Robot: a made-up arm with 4 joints.
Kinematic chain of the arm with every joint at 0, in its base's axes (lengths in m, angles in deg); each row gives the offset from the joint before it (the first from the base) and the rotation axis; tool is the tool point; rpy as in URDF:
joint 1: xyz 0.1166 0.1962 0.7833 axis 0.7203 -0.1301 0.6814
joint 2: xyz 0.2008 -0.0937 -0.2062 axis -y
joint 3: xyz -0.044 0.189 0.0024 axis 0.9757 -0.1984 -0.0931
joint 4: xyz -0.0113 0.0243 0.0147 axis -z
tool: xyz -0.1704 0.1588 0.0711 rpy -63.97 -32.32 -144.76
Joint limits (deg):
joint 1: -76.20..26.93
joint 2: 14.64..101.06
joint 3: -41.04..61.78
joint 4: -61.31..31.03
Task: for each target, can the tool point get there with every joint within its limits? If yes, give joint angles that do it. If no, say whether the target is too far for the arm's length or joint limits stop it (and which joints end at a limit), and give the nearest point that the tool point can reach.
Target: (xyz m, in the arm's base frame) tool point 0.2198 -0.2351 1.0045
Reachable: no: joint limits stop it (at a limit: joint 1, joint 2, joint 3, joint 4) | nearest point 0.0789 -0.3078 0.5356 | short by 0.495 m
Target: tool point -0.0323 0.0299 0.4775
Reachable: yes | joints -64.35 40.03 41.14 -52.25
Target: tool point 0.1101 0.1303 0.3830
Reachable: yes | joints -67.83 50.42 11.36 -0.94
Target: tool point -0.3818 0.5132 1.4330
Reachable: no: too far | nearest point 0.0607 0.4291 0.8356 | short by 0.748 m
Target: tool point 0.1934 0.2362 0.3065
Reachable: yes | joints -1.88 73.79 31.99 -53.95
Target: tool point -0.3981 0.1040 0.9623
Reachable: no: joint limits stop it (at a limit: joint 1, joint 2, joint 3) | nearest point 0.0037 0.3356 0.7542 | short by 0.508 m
